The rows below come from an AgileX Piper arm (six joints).
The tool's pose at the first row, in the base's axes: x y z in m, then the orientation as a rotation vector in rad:
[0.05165 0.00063 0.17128 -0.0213 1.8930 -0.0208]
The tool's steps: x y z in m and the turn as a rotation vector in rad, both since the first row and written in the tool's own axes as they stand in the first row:
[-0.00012 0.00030 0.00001 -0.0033 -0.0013 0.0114]
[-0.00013 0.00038 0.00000 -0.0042 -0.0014 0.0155]
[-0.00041 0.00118 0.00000 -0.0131 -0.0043 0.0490]
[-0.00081 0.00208 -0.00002 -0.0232 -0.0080 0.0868]
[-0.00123 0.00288 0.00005 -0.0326 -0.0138 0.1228]
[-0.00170 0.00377 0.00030 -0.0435 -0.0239 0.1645]
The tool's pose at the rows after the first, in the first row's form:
[0.05170 0.00093 0.17138 -0.0128 1.8918 -0.0099]
[0.05169 0.00101 0.17139 -0.0095 1.8917 -0.0062]
[0.05177 0.00182 0.17164 0.0161 1.8888 0.0250]
[0.05188 0.00273 0.17200 0.0449 1.8845 0.0603]
[0.05207 0.00354 0.17236 0.0724 1.8776 0.0937]
[0.05246 0.00444 0.17270 0.1041 1.8657 0.1322]

